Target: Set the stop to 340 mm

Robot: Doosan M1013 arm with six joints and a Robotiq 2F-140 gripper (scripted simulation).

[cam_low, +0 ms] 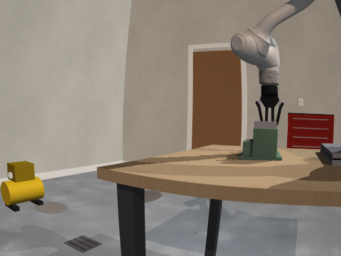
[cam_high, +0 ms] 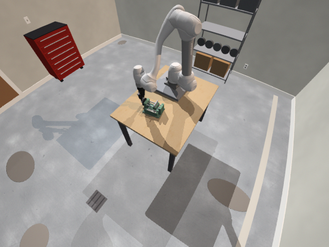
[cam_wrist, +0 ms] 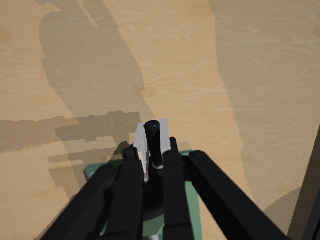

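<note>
Now: the black handwheel handle 2 cm below my hand and 1 cm to the left of it. Also, from my hand: grey stop block: 17 cm to the left, 3 cm behind, 2 cm above.
</note>
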